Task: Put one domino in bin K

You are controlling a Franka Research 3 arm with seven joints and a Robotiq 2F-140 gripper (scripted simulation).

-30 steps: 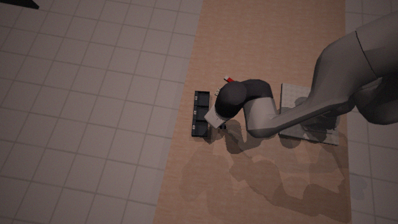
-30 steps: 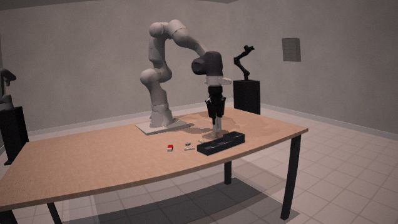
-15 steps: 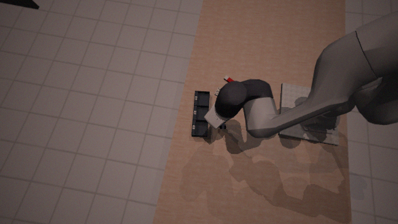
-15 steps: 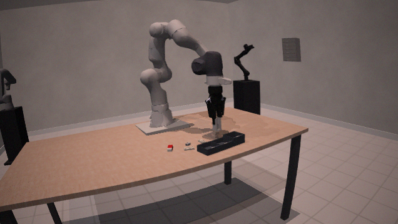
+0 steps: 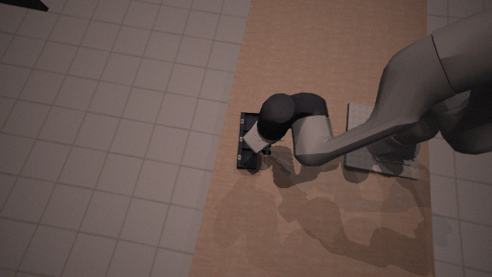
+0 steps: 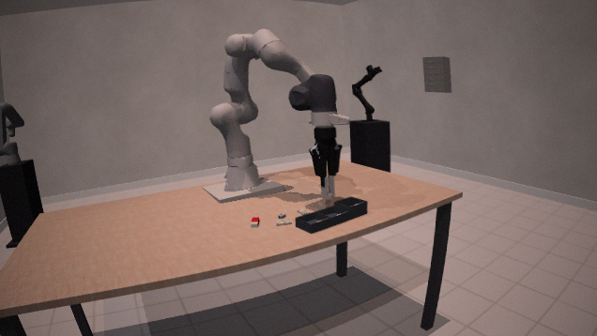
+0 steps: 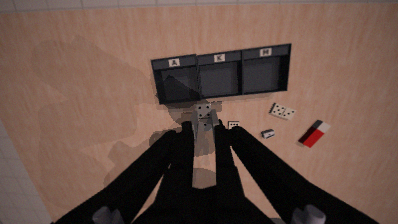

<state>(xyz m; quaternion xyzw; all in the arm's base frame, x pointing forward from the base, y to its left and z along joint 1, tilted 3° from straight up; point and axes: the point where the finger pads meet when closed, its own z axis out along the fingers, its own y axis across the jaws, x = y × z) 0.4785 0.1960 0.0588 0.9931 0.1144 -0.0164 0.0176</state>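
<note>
My gripper is now 80 mm short of the bin, 20 mm to the left of it and 80 mm above it. Round my hand: red-and-white block (20 mm behind, 270 mm to the right, 100 mm below); then white domino (30 mm below); then grey piece (40 mm behind, 160 mm to the right, 90 mm below).
</note>
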